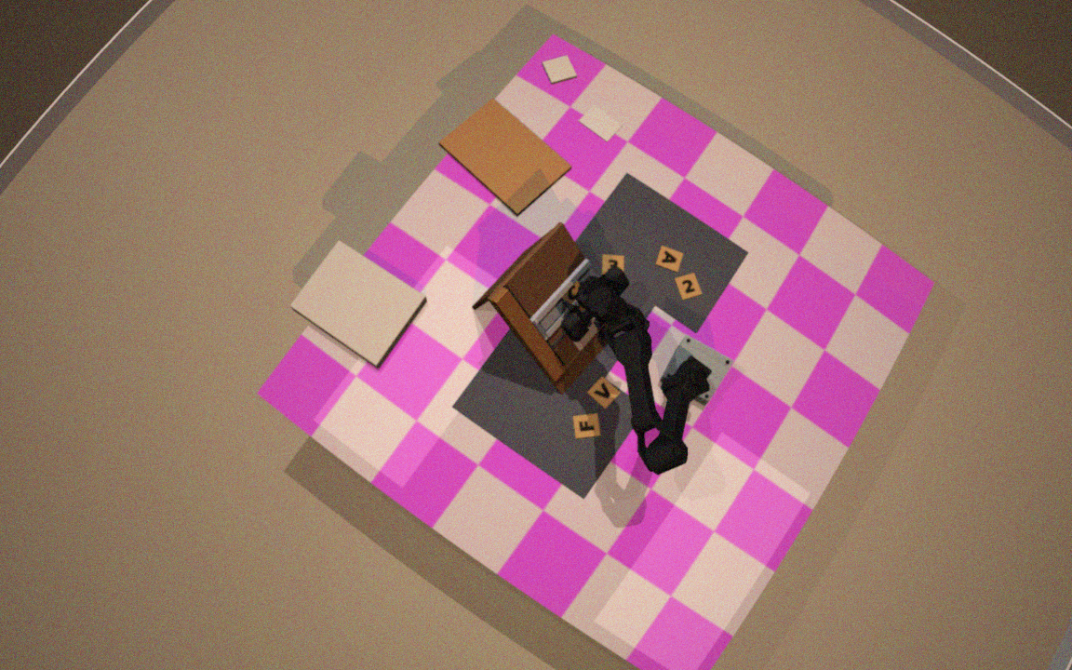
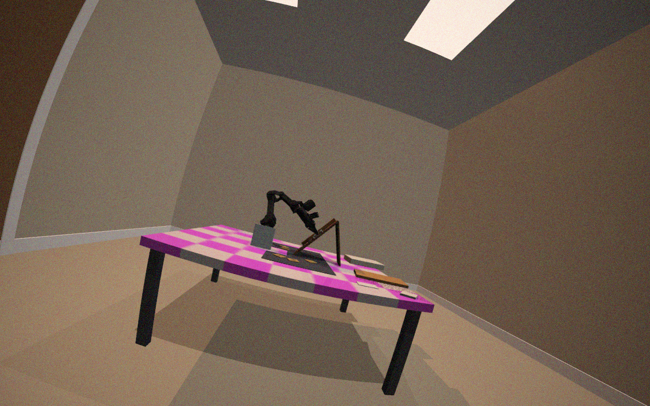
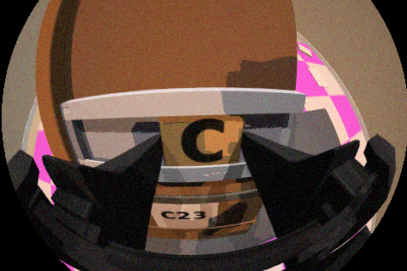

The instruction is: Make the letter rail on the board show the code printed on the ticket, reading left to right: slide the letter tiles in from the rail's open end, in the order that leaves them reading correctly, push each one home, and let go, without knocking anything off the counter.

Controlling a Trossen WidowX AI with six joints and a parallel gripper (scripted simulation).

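Now: the white ticket 90 mm below my gripper tip, 60 mm behind it and 30 mm to the left of it. The rest, counted from my gripper tip: c tile: right at my gripper tip; then 3 tile: 170 mm to the right, 160 mm below, 20 mm behind; then v tile: 180 mm behind, 160 mm below, 110 mm to the left.
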